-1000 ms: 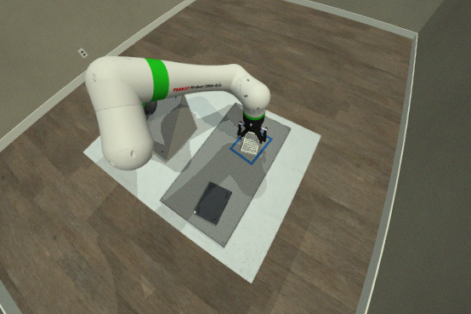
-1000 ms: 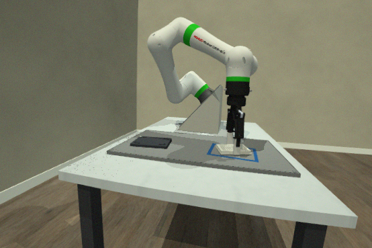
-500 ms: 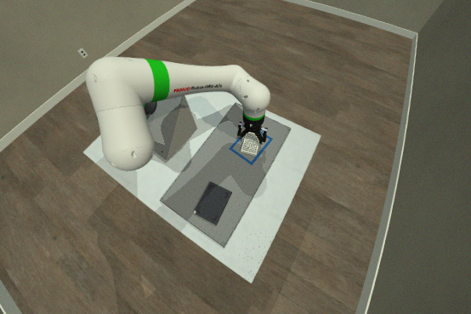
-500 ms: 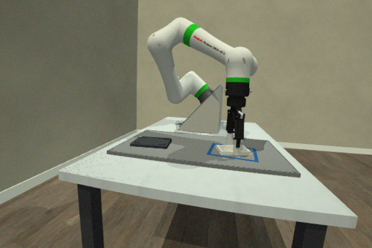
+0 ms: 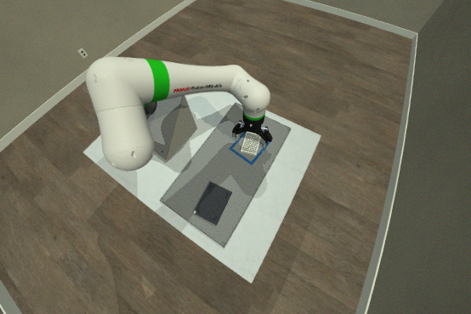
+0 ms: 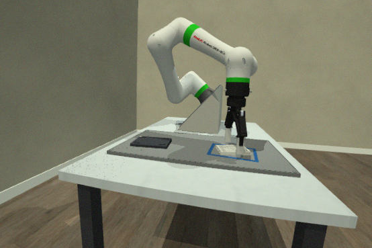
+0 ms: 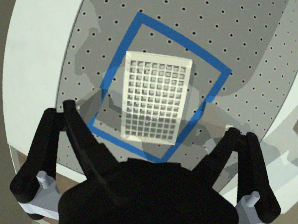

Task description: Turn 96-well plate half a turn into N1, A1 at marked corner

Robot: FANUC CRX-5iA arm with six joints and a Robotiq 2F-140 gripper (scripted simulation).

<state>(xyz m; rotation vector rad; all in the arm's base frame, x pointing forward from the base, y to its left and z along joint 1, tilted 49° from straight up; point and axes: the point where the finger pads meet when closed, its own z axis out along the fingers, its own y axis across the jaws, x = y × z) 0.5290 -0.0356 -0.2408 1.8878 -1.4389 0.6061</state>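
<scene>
Now: hand 20 mm above the white 96-well plate. The rest, counted from my hand: white A1 corner mark (440 mm to the right, 30 mm behind, 20 mm below); then dark plate nest N1 (360 mm to the right, 20 mm below, 10 mm ahead).
</scene>
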